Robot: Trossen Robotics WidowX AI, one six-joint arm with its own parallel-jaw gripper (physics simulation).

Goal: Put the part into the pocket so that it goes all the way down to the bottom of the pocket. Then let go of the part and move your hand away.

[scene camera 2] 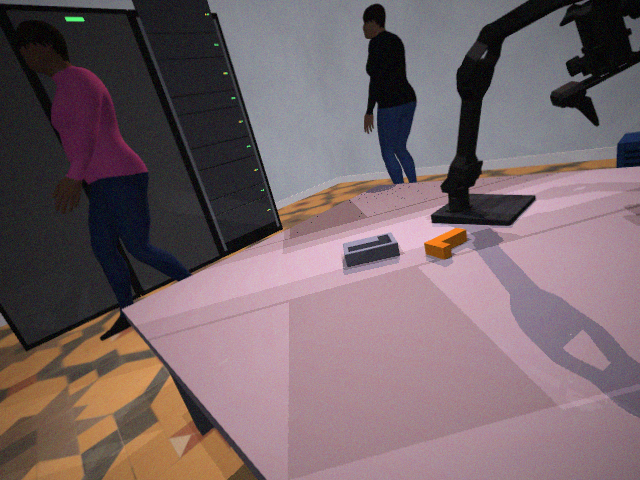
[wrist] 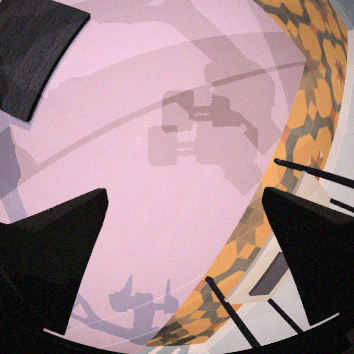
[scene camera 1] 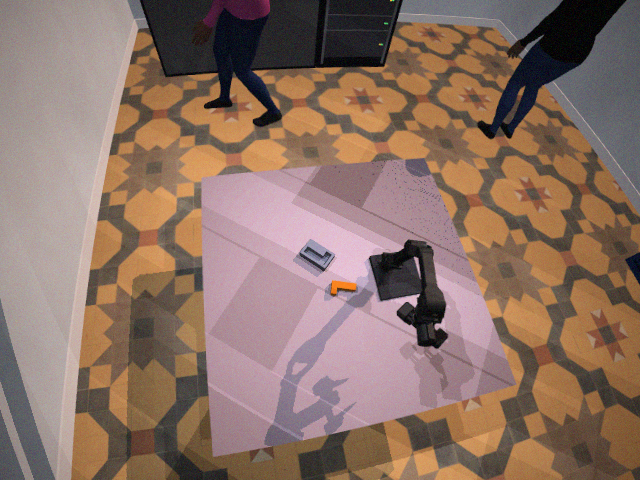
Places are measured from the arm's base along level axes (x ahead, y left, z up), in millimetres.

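Pixels of known places: gripper, fingertip midpoint: (scene camera 2: pixel 625 112) (wrist: pixel 186 195); arm's base, origin of the base link: (scene camera 2: pixel 459 208) (scene camera 1: pixel 386 264).
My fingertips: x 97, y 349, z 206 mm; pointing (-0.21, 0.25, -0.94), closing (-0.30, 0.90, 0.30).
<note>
For each thing: its middle in the pictures, then the offset to it from my fingertips. Level surfaces: height alone.
- orange L-shaped part, body centre: (scene camera 2: pixel 450 242) (scene camera 1: pixel 343 289) 145 mm ahead, 310 mm right, 215 mm down
- grey block, body centre: (scene camera 2: pixel 369 248) (scene camera 1: pixel 317 254) 195 mm ahead, 508 mm right, 212 mm down
- pink table, its level: 230 mm down
The orange L-shaped part (scene camera 1: pixel 345 286) (scene camera 2: pixel 445 241) lies flat on the table, between the grey block and the arm's base. The grey block (scene camera 1: pixel 312 260) (scene camera 2: pixel 372 254) stands apart from it, with an empty pocket with a bent outline open at the top. My gripper (scene camera 1: pixel 422 326) (wrist: pixel 186 195) is wide open and empty. It is raised above the table, on the far side of the base plate from the block and away from the part. In the second scene view the gripper is partly cut off at the upper right. Part and block do not show in the wrist view.
The black base plate (scene camera 1: pixel 390 284) (scene camera 2: pixel 498 207) (wrist: pixel 45 55) sits on the pink table (scene camera 1: pixel 242 392) (scene camera 2: pixel 341 361). The wrist view shows the table's edge beyond the fingers. Two people and dark cabinets (scene camera 1: pixel 289 36) (scene camera 2: pixel 175 118) stand beyond the table. Arm shadows cross the tabletop.
</note>
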